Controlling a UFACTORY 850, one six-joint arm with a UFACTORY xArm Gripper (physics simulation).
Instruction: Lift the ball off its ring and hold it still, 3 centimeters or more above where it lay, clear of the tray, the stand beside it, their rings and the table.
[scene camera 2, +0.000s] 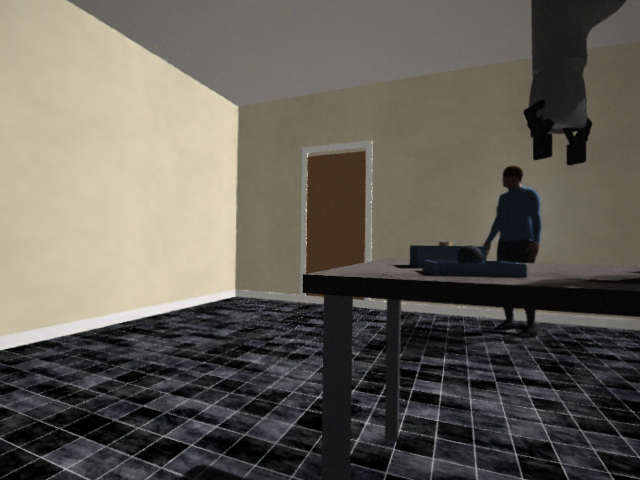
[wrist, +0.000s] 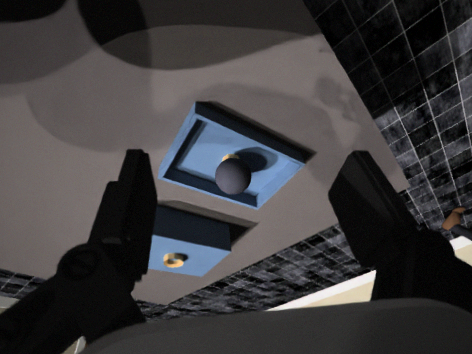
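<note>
A dark grey ball (scene camera 2: 470, 254) (wrist: 233, 176) rests on a small yellow ring (wrist: 230, 157) in a shallow blue tray (scene camera 2: 504, 269) (wrist: 176, 181). Most of that ring is hidden by the ball. A taller blue stand (scene camera 2: 431, 255) (wrist: 192, 255) is beside the tray and carries another yellow ring (scene camera 2: 445, 243) (wrist: 173, 260) on its top. My gripper (scene camera 2: 559, 149) (wrist: 249, 173) is open and empty. It points down, high above the table, and in the scene view it is to the right of the ball. In the wrist view the ball appears between the two fingers, far below them.
The table (scene camera 2: 361, 268) (wrist: 280, 220) holds the tray and stand near its edge. The tray wall (wrist: 250, 130) rises around the ball. Shadows of the arm fall across the table. A person in a blue top (scene camera 2: 519, 214) stands behind the table, and a brown door (scene camera 2: 336, 211) is in the back wall.
</note>
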